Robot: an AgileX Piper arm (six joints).
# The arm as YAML. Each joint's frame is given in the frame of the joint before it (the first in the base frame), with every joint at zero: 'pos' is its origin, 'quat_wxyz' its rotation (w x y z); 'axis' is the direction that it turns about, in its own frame. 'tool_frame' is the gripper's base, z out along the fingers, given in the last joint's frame.
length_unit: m
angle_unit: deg
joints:
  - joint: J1
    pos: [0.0, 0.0, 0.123]
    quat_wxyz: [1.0, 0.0, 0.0, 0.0]
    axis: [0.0, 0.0, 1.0]
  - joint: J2
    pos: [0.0, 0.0, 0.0]
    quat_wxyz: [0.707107, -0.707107, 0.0, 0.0]
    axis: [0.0, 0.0, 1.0]
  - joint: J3
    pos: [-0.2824, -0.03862, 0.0]
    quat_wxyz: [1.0, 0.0, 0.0, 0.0]
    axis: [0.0, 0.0, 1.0]
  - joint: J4
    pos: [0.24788, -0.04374, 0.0]
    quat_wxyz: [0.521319, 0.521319, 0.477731, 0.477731]
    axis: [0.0, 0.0, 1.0]
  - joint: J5
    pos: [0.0, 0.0, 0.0]
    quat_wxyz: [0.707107, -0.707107, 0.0, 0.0]
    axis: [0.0, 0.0, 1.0]
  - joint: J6
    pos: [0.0, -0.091, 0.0]
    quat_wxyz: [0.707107, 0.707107, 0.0, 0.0]
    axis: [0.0, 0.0, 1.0]
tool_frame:
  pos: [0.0, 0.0, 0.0]
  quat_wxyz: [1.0, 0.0, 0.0, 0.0]
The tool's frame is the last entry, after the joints.
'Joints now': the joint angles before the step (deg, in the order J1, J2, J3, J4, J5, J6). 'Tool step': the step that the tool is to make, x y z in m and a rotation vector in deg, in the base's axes. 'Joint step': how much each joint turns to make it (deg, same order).
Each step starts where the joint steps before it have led.
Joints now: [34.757, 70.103, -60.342, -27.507, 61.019, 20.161]
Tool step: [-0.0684, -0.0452, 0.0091, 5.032, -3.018, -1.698]
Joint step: [0.001, -18.281, 9.225, 2.485, 4.071, -0.141]
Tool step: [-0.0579, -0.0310, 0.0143, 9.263, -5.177, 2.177]
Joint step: [0.042, -15.798, 2.261, 6.098, 3.252, -2.838]
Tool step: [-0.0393, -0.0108, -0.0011, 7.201, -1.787, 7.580]
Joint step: [-0.029, -9.837, 1.458, 9.592, 1.429, -6.141]
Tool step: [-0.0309, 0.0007, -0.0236, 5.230, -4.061, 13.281]
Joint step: [-0.054, -10.090, 6.627, 12.338, -3.475, -11.499]
